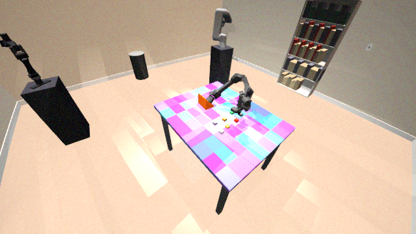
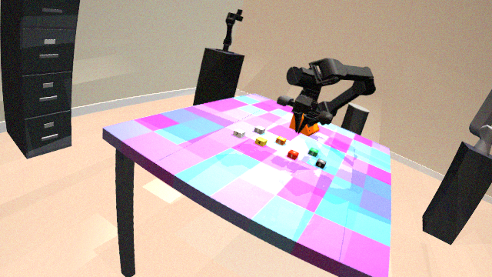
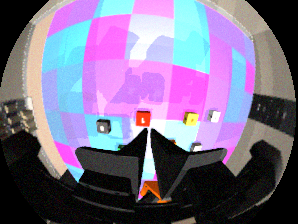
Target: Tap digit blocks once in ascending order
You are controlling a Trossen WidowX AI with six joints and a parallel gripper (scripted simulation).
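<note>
Right now the red block is 8 cm below my gripper tip, 1 cm to the left of it and 1 cm behind it. Round my gripper tip: dark grey block (10 cm to the left, 8 cm below, 5 cm behind); yellow block (12 cm to the right, 8 cm below, 1 cm ahead); orange block (8 cm to the right, 8 cm below, 8 cm behind).
</note>
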